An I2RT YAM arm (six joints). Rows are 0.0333 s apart.
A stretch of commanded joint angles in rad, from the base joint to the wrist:
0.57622, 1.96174, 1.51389, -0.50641, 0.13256, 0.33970
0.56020, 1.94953, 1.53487, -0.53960, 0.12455, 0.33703
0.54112, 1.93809, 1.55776, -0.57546, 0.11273, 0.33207
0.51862, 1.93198, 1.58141, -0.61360, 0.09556, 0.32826
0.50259, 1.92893, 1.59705, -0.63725, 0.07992, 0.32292
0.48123, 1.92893, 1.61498, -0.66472, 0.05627, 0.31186
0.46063, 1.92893, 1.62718, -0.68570, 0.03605, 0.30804
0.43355, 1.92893, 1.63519, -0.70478, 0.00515, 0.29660
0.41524, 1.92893, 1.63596, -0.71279, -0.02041, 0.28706
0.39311, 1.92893, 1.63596, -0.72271, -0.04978, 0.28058
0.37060, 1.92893, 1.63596, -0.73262, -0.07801, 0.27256
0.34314, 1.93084, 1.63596, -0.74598, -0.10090, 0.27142
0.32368, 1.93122, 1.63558, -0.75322, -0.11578, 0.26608
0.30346, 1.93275, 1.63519, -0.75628, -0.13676, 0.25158
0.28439, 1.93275, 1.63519, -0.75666, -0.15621, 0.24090
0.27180, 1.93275, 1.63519, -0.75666, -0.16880, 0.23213
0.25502, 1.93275, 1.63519, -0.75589, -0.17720, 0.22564
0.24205, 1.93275, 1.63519, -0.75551, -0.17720, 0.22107
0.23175, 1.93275, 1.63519, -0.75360, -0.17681, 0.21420
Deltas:
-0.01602, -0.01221, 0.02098, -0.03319, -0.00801, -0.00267
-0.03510, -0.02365, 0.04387, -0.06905, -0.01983, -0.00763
-0.05760, -0.02976, 0.06752, -0.10719, -0.03700, -0.01144
-0.07363, -0.03281, 0.08316, -0.13084, -0.05264, -0.01678
-0.09499, -0.03281, 0.10109, -0.15831, -0.07629, -0.02784
-0.11559, -0.03281, 0.11329, -0.17929, -0.09651, -0.03166
-0.14267, -0.03281, 0.12130, -0.19837, -0.12741, -0.04310
-0.16098, -0.03281, 0.12207, -0.20638, -0.15297, -0.05264
-0.18311, -0.03281, 0.12207, -0.21630, -0.18234, -0.05912
-0.20562, -0.03281, 0.12207, -0.22621, -0.21057, -0.06714
-0.23308, -0.03090, 0.12207, -0.23957, -0.23346, -0.06828
-0.25254, -0.03052, 0.12169, -0.24681, -0.24834, -0.07362
-0.27276, -0.02899, 0.12130, -0.24987, -0.26932, -0.08812
-0.29183, -0.02899, 0.12130, -0.25025, -0.28877, -0.09880
-0.30442, -0.02899, 0.12130, -0.25025, -0.30136, -0.10757
-0.32120, -0.02899, 0.12130, -0.24948, -0.30976, -0.11406
-0.33417, -0.02899, 0.12130, -0.24910, -0.30976, -0.11863
-0.34447, -0.02899, 0.12130, -0.24719, -0.30937, -0.12550

